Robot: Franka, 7 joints.
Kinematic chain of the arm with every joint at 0, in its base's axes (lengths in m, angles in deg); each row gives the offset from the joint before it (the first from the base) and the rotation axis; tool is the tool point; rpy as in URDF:
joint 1: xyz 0 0 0.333 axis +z
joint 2: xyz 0 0 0 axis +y
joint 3: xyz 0 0 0.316 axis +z
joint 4: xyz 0.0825 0 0 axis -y
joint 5: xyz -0.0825 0 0.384 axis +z
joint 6: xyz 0 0 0 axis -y
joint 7: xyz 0.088 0 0 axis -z
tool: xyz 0 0 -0.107 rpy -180 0 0
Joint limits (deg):
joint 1: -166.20..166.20
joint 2: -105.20..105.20
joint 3: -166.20..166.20
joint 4: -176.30..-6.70
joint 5: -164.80..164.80
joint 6: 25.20..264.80
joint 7: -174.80..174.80
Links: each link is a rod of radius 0.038 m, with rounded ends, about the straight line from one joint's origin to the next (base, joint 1, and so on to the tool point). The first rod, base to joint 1, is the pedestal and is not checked.
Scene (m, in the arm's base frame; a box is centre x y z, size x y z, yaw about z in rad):
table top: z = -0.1
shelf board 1: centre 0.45 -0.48 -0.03 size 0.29 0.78 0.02 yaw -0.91
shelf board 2: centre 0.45 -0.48 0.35 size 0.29 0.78 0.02 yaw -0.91
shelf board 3: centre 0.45 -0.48 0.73 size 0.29 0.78 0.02 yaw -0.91
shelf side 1: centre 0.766 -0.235 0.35 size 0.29 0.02 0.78 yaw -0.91
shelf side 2: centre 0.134 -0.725 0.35 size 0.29 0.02 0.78 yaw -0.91
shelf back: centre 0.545 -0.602 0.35 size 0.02 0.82 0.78 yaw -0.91
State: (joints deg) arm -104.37 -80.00 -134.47 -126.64 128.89 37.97 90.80
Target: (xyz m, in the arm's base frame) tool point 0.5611 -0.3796 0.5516
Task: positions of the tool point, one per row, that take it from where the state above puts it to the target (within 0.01 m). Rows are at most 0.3 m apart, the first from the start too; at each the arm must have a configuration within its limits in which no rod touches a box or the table.
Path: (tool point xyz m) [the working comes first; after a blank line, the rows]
Joints at the target: -9.58 28.38 -43.68 -89.73 130.38 69.70 90.80
Straight joint move there: touches shelf board 3, shelf side 2.

1: -0.4547 0.2563 0.2809
2: -0.5019 0.0643 0.4249
3: -0.4347 -0.1479 0.5401
4: -0.2591 -0.3123 0.6125
5: -0.0194 -0.3739 0.6358
6: 0.2157 -0.3107 0.6122
7: 0.3768 -0.1426 0.5517
8: 0.4327 -0.2093 0.5561
9: 0.4805 -0.2741 0.5577
10: 0.5222 -0.3322 0.5566
11: 0.5611 -0.3796 0.5516

